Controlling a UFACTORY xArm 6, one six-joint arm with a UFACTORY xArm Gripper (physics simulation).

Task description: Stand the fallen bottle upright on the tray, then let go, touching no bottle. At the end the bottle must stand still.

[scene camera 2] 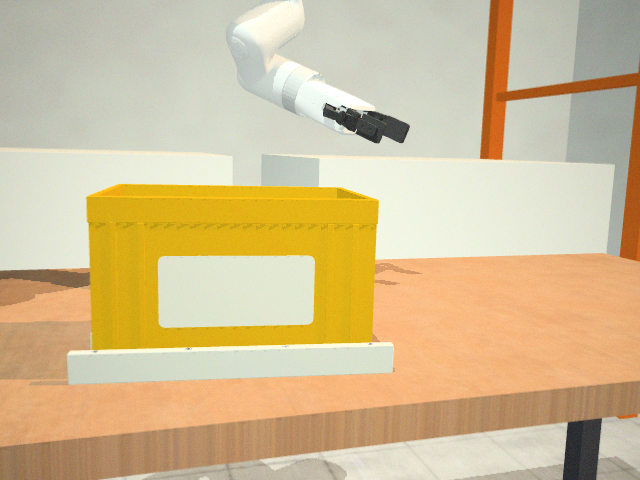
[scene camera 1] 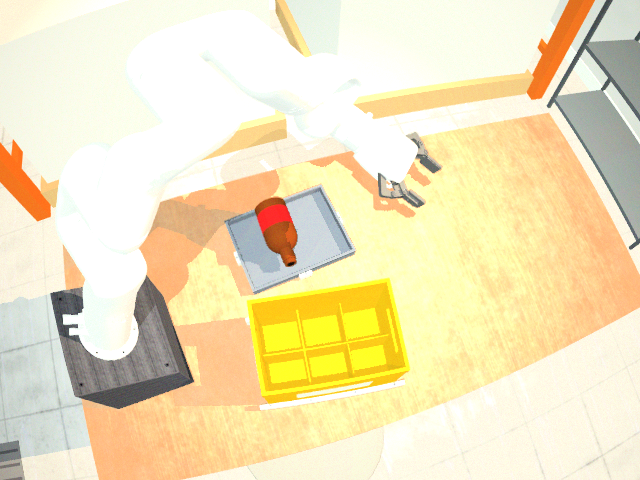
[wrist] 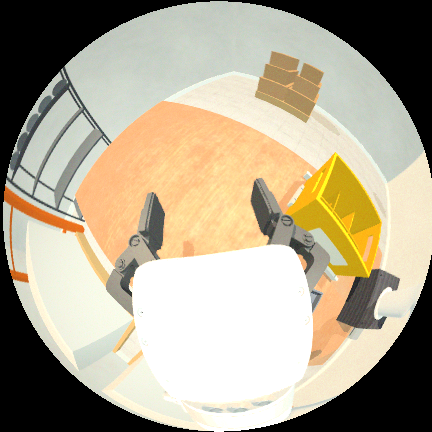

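Seen in the pictures: gripper, fingertip midpoint: [scene camera 2: 394, 134] [scene camera 1: 430, 187] [wrist: 205, 194]; arm's base, origin of the base link: [scene camera 1: 108, 330].
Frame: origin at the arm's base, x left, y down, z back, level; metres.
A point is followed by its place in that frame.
Note:
A brown bottle [scene camera 1: 279, 235] @(z -0.380, x 0.183, y 0.108 m) with a red label lies on its side on the grey tray [scene camera 1: 325, 227] @(z -0.493, x 0.216, y 0.180 m) [wrist: 316, 299] @(z -0.299, x 0.113, y 0.169 m), left of the tray's middle in scene camera 1. Its neck points toward the yellow crate and its base end is at the tray's back rim. The bottle does not show in scene camera 2 or the wrist view. My gripper [scene camera 1: 426, 184] @(z -0.678, x 0.144, y -0.063 m) [scene camera 2: 388, 135] @(z -0.678, x 0.144, y -0.063 m) [wrist: 205, 194] @(z -0.678, x 0.144, y -0.063 m) is open, with nothing between its fingers. It hangs high above the table, to the right of the tray in scene camera 1, well apart from the bottle, and tilts downward.
A tall yellow crate [scene camera 1: 279, 310] @(z -0.347, x 0.007, y 0.080 m) [scene camera 2: 232, 238] @(z -0.413, x -0.174, y 0.049 m) [wrist: 320, 215] @(z -0.526, x 0.005, y 0.036 m) with compartments stands in front of the tray. The dark arm pedestal [scene camera 1: 149, 356] @(z -0.075, x -0.057, y 0.028 m) [wrist: 361, 302] @(z -0.101, x 0.036, y 0.087 m) is at the left. Low white walls [scene camera 2: 465, 206] stand behind the table. A grey shelf rack [scene camera 1: 594, 126] stands at the far right.

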